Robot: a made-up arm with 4 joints. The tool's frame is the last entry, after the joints.
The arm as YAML. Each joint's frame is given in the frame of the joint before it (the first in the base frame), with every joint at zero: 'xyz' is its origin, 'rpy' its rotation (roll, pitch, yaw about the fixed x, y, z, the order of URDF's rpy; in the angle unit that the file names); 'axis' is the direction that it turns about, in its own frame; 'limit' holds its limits. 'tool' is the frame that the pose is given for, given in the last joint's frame.
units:
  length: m
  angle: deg
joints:
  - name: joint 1
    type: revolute
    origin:
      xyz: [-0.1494, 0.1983, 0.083]
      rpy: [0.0, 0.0, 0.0]
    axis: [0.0, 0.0, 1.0]
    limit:
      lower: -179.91
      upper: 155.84
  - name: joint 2
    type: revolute
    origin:
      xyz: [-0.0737, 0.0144, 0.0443]
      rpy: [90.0, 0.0, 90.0]
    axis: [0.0, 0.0, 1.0]
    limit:
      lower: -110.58
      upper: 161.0
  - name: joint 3
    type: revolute
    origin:
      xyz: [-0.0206, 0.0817, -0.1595]
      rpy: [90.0, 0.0, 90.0]
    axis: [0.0, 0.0, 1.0]
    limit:
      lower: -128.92
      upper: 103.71
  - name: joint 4
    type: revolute
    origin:
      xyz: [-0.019, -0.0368, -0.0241]
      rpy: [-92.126, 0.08, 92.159]
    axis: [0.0, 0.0, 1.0]
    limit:
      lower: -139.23
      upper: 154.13
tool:
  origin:
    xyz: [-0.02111, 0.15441, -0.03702]
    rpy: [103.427, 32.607, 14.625]
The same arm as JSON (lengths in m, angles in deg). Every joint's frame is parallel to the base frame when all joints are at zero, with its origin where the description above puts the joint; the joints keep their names.
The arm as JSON. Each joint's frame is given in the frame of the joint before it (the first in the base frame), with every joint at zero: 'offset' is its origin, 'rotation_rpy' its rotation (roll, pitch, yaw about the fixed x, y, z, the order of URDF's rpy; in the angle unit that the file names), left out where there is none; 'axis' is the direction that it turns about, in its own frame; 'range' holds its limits. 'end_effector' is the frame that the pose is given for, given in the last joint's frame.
{"length_unit": "m", "angle_unit": "deg", "chain": [
  {"id": "joint 1", "offset": [-0.1494, 0.1983, 0.083], "axis": [0.0, 0.0, 1.0], "range": [-179.91, 155.84]},
  {"id": "joint 2", "offset": [-0.0737, 0.0144, 0.0443], "axis": [1.0, 0.0, 0.0], "range": [-110.58, 161.0]},
  {"id": "joint 3", "offset": [-0.1595, -0.0206, 0.0817], "axis": [0.0, 1.0, 0.0], "range": [-128.92, 103.71]},
  {"id": "joint 4", "offset": [-0.0368, -0.0241, -0.019], "axis": [-0.0377, -0.0371, -0.9986], "range": [-139.23, 154.13]}
], "end_effector": {"offset": [-0.0197, -0.1529, 0.0435], "rotation_rpy": [-79.61, -31.02, -13.06]}}

